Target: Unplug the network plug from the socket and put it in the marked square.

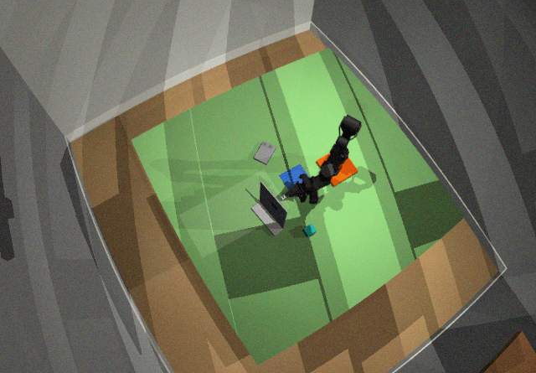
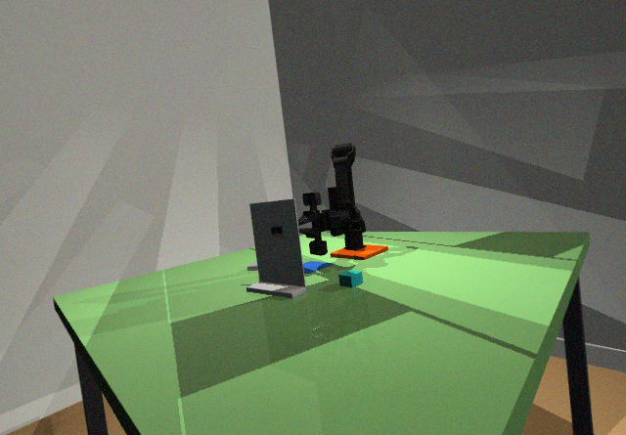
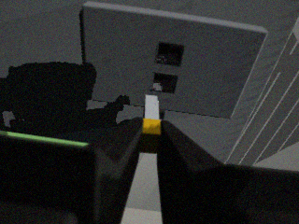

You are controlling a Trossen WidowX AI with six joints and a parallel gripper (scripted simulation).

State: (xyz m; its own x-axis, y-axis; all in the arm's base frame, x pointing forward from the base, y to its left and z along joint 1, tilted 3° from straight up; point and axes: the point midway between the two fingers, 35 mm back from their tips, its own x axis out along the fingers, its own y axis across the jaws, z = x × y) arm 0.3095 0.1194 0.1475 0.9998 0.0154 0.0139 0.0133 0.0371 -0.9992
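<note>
The blue marked square lies 120 mm behind my gripper tip, 110 mm to the right of it and 150 mm below it. The rest, counted from my gripper tip: yellow plug (right at my gripper tip); then small cyan cube (70 mm behind, 150 mm to the left, 140 mm below).
</note>
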